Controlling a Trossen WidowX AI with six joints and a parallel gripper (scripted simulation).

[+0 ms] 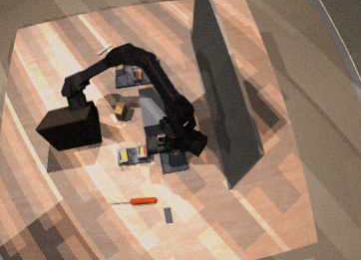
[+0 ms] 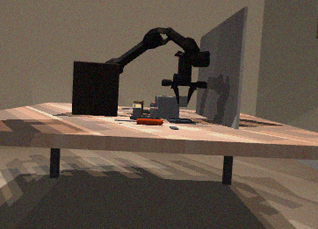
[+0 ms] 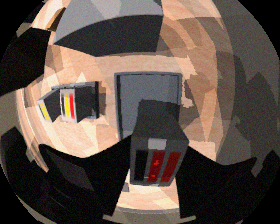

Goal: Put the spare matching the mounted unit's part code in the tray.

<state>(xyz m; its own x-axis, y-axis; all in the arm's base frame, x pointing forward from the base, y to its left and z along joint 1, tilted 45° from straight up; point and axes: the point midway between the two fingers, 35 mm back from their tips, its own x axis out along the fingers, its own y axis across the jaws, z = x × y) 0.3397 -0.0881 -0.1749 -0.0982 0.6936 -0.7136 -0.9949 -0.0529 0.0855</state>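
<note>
My gripper tip is now 10 mm past the flat dark tray and 70 mm above it. Also, from my gripper tip: grey box-shaped unit (60 mm behind, 190 mm to the left, 20 mm below); then holder (150 mm behind, 20 mm to the left, 70 mm below); then dark hex key (50 mm behind, 230 mm to the right, 70 mm below).
</note>
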